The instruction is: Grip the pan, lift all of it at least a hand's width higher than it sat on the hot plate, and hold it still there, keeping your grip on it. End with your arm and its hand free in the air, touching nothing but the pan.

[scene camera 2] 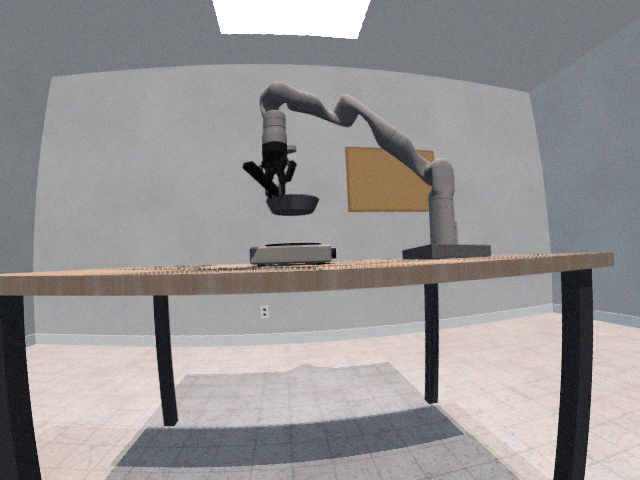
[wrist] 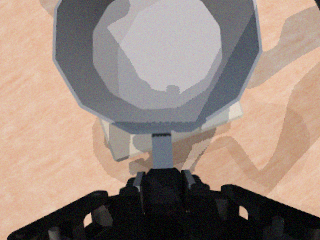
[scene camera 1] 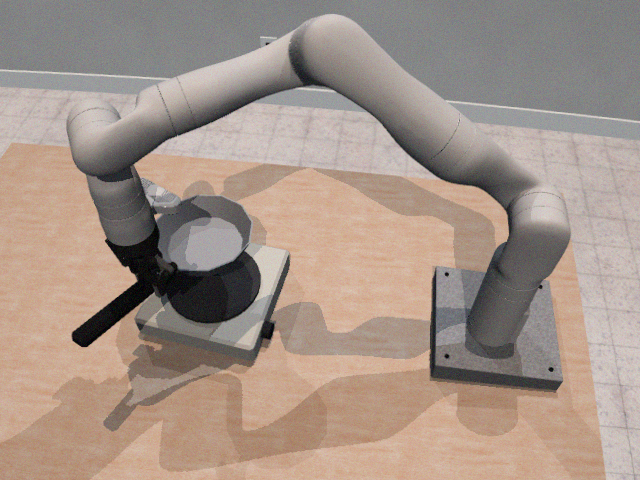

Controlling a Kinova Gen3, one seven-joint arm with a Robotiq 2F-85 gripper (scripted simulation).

Path:
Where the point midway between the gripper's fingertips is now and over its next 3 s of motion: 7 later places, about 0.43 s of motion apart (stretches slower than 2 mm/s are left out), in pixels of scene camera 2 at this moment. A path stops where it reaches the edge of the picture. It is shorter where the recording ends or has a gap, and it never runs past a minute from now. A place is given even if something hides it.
The gripper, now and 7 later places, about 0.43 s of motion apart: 275,197; 275,189; 275,181; 275,174; 275,167; 275,161; 275,157; 274,154

